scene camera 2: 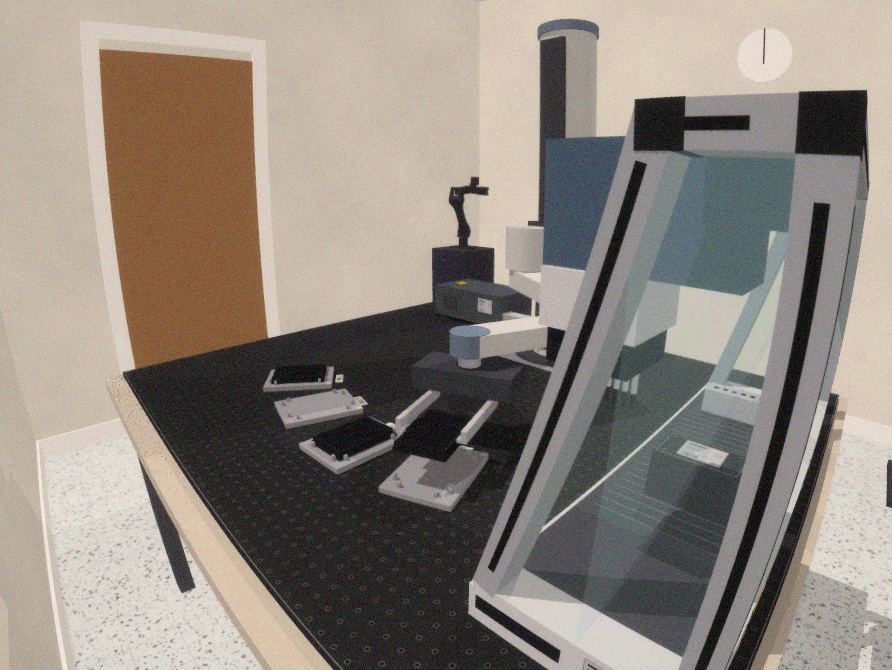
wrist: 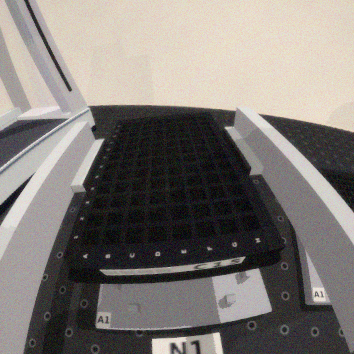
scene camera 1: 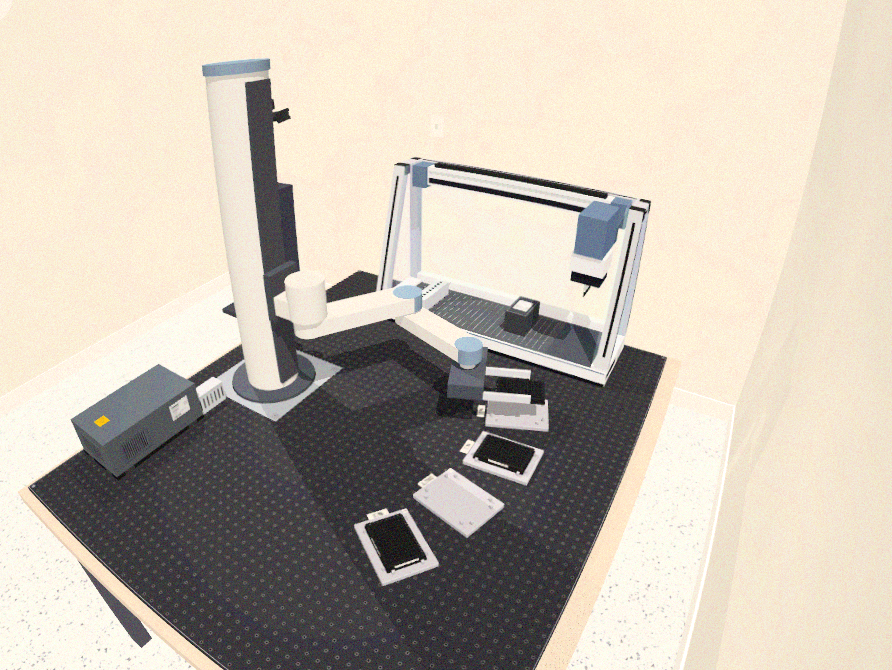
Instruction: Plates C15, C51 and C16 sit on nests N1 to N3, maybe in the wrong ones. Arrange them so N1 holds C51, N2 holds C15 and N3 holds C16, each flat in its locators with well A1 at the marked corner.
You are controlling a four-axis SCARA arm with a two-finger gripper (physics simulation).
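Places are measured from the arm's base along level axes (x ahead, y left, z up), in centimetres.
Where they show: gripper, between the fingertips: point(scene camera 2: 429, 431) point(wrist: 162, 124) point(scene camera 1: 530, 386); arm's base, origin of its link: point(scene camera 1: 274, 380).
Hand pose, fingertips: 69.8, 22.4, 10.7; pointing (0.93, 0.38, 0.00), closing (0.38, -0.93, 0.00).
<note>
Each offset is from my fingertips to the centre of the thing, as dx, dy, dz. "spot": to the spot under its first point.
My gripper point(scene camera 1: 531, 386) point(scene camera 2: 431, 432) point(wrist: 162, 124) is shut on black plate C15 {-2.2, -0.9, -1.5} point(scene camera 1: 517, 388) point(scene camera 2: 425, 441) point(wrist: 172, 210). The plate hangs level above nest N1 {-2.2, -1.0, -8.3} point(scene camera 1: 515, 419) point(scene camera 2: 405, 484) point(wrist: 160, 306), clear of its locators. In the wrist view, row A and the nest's A1 mark are both on the left. The neighbouring nest {spot: +9.4, -21.2, -8.3} point(scene camera 1: 528, 473) point(scene camera 2: 325, 461) holds a black plate {+1.8, -18.5, -7.5} point(scene camera 1: 504, 452) point(scene camera 2: 353, 436). The following nest {-1.0, -36.5, -8.3} point(scene camera 1: 459, 502) point(scene camera 2: 317, 408) is empty. The farthest nest point(scene camera 1: 369, 556) point(scene camera 2: 276, 388) holds another black plate {-6.2, -54.1, -7.5} point(scene camera 1: 396, 540) point(scene camera 2: 299, 373). Those two plates' labels are unreadable.
A gantry machine point(scene camera 1: 522, 359) point(scene camera 2: 591, 633) with a dark block point(scene camera 1: 521, 315) point(scene camera 2: 692, 461) on its deck stands close to N1. A grey box point(scene camera 1: 137, 418) point(scene camera 2: 479, 301) stands by the arm's column point(scene camera 1: 241, 230) point(scene camera 2: 580, 86).
</note>
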